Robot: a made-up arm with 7 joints. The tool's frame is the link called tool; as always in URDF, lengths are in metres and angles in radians. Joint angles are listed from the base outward.
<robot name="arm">
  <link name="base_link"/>
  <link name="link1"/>
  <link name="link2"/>
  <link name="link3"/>
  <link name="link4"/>
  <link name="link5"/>
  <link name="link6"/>
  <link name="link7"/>
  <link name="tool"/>
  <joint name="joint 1" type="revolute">
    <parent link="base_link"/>
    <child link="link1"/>
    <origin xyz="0 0 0.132"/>
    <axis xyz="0 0 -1"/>
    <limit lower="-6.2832" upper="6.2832"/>
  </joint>
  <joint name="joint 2" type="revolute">
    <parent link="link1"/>
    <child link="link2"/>
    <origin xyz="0 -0.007 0.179"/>
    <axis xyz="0 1 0"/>
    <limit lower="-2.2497" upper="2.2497"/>
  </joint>
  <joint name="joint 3" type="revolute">
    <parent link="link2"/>
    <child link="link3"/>
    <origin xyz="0 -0.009 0.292"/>
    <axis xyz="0 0 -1"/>
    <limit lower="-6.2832" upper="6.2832"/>
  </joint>
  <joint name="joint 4" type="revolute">
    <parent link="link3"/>
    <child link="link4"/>
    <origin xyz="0 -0.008 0.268"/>
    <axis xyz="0 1 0"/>
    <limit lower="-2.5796" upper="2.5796"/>
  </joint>
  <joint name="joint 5" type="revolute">
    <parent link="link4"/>
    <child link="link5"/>
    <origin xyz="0 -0.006 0.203"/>
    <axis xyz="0 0 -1"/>
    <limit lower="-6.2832" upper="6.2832"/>
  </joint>
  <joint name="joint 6" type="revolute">
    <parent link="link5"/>
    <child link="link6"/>
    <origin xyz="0 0 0.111"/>
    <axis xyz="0 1 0"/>
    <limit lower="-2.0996" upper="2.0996"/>
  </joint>
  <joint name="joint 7" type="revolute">
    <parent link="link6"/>
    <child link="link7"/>
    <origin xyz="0 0 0.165"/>
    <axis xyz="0 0 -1"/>
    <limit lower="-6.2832" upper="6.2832"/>
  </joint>
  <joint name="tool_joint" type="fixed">
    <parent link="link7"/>
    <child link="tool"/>
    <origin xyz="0 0 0" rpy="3.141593 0 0"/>
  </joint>
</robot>
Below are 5 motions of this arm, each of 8 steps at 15 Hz.
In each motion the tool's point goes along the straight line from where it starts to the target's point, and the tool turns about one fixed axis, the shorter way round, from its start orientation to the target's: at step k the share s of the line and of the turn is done. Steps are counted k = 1, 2, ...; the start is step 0. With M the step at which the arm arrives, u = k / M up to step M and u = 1 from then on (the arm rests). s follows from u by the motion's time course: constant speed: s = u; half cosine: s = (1 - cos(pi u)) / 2; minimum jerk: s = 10 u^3 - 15 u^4 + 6 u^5.
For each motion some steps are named. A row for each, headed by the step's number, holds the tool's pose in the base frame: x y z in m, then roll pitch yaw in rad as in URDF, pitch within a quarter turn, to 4 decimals.
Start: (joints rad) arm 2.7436 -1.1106 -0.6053 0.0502 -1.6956 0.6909 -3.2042
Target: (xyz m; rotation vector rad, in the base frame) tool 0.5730 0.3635 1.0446 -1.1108 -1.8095 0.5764
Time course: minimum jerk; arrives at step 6
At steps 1, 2, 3, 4, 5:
1: 0.8590 0.2991 0.7280 -1.5865 -0.9198 1.4595
2: 0.8073 0.3108 0.7852 -1.7211 -0.8503 1.5550
3: 0.7213 0.3301 0.8805 -1.9033 -0.7202 1.6697
4: 0.6352 0.3495 0.9757 -2.0489 -0.5788 1.7435
5: 0.5835 0.3611 1.0329 -2.1248 -0.4903 1.7735

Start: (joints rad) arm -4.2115 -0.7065 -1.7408 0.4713 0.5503 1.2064 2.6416
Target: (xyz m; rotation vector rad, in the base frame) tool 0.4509 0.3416 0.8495 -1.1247 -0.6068 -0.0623
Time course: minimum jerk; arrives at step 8
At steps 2, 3, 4, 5, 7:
2: 0.4866 0.3120 0.9605 -1.8459 -1.0849 1.0040
3: 0.4798 0.3177 0.9392 -1.6356 -1.0008 0.7758
4: 0.4708 0.3251 0.9114 -1.4488 -0.8631 0.5648
5: 0.4619 0.3325 0.8836 -1.3283 -0.7082 0.4187
7: 0.4515 0.3411 0.8515 -1.2385 -0.5181 0.2969

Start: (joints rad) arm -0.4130 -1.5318 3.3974 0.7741 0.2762 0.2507 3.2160
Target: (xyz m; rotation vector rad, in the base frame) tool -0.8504 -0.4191 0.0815 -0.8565 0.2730 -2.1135
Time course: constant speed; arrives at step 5
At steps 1, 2, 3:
1: -0.8497 -0.2949 0.0194 -0.5433 -0.4371 -2.1936
2: -0.8498 -0.3259 0.0349 -0.5452 -0.4537 -2.1674
3: -0.8500 -0.3570 0.0505 -0.5476 -0.4702 -2.1409

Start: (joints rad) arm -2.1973 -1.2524 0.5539 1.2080 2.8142 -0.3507 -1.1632
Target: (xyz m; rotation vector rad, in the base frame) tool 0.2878 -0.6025 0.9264 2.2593 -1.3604 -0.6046
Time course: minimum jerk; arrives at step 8
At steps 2, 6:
2: 0.4868 -0.3068 0.8976 2.7389 0.3808 0.2118
6: 0.3108 -0.5684 0.9231 2.5360 0.1820 -0.9813

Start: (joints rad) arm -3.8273 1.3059 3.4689 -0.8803 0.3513 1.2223 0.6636
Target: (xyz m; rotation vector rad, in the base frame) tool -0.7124 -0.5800 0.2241 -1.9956 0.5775 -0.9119
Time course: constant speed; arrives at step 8
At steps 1, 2, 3, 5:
1: -0.7267 -0.5781 0.3357 -2.0059 -0.2452 -0.3875
2: -0.7246 -0.5784 0.3198 -2.0081 -0.2669 -0.4482
3: -0.7226 -0.5787 0.3038 -2.0090 -0.2887 -0.5093
5: -0.7185 -0.5792 0.2719 -2.0066 -0.3322 -0.6327

